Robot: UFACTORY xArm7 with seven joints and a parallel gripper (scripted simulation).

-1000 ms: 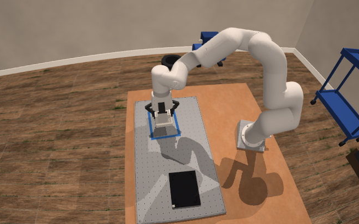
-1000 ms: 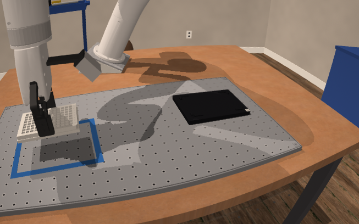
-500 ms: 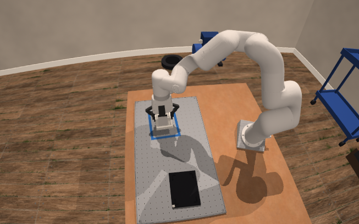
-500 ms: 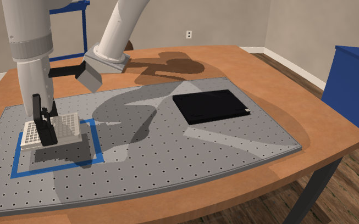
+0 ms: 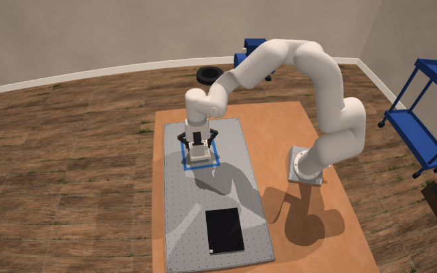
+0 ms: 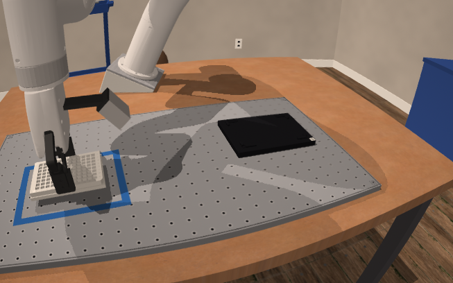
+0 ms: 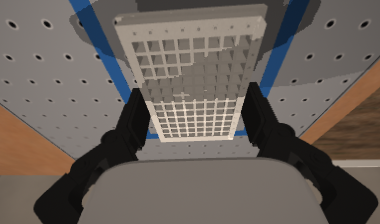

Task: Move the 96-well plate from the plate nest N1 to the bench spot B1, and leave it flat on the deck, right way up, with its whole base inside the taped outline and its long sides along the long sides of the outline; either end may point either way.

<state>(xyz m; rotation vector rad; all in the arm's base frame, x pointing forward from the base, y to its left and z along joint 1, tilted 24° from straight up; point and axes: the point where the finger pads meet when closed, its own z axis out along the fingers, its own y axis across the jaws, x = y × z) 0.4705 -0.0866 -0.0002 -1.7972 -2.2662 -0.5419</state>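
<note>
The white 96-well plate lies 10 mm below my hand. The rest, counted from my hand: black plate nest 360 mm to the left, 120 mm behind, 30 mm below.
</note>
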